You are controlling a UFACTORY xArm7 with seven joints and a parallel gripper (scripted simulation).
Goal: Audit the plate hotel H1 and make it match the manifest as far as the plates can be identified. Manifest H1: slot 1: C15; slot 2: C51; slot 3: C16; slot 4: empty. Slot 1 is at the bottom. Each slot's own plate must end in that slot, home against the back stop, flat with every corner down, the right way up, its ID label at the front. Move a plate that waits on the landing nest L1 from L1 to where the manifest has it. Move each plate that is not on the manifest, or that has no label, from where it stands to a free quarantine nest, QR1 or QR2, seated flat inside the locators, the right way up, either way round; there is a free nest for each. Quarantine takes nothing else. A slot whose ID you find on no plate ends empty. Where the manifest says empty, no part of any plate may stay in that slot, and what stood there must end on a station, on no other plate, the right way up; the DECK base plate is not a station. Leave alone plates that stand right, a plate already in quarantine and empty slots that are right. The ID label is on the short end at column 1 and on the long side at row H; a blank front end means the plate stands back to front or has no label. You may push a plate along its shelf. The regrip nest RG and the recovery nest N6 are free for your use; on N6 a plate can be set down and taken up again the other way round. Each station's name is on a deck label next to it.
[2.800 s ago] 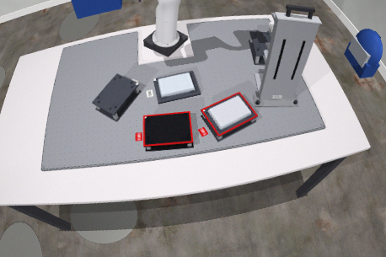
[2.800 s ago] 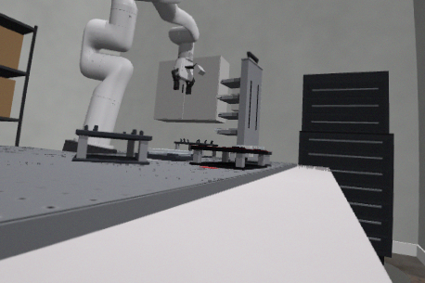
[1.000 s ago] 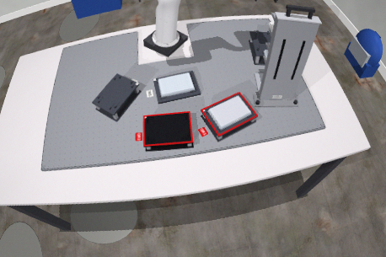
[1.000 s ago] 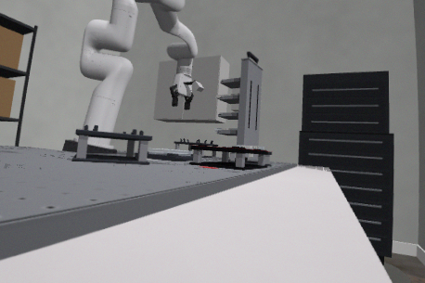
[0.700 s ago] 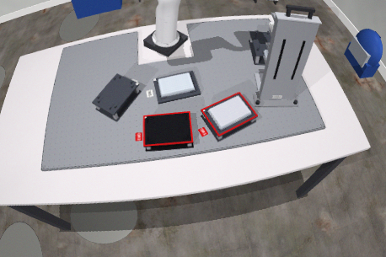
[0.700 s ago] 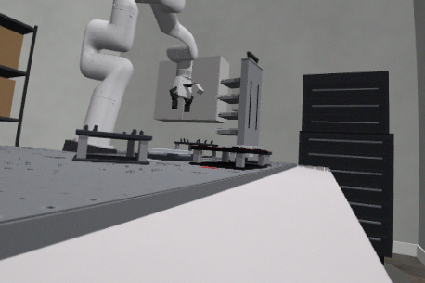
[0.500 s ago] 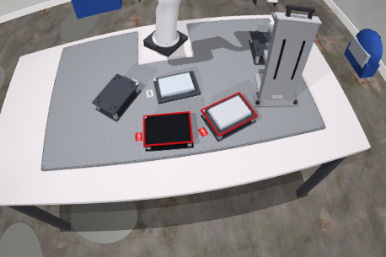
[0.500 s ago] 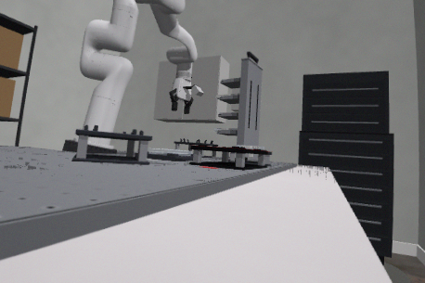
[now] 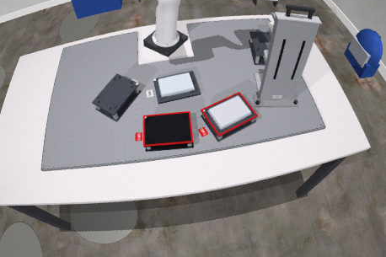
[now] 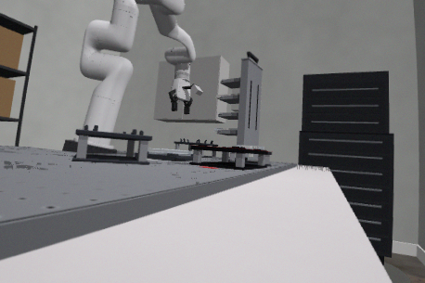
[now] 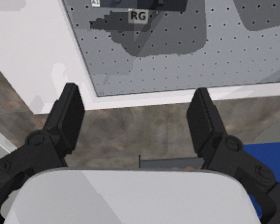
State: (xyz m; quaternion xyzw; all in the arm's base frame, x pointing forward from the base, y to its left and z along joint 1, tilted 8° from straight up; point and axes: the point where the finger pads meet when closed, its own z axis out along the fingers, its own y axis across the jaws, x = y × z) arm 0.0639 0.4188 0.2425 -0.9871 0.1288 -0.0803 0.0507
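Now: hand 210 mm above the RG label. Round my hand: H1 label: 250 mm ahead, 210 mm below, 40 mm to the left; white plate: 400 mm ahead, 310 mm to the right, 170 mm below; plate labelled C16: 280 mm ahead, 70 mm to the right, 50 mm above.
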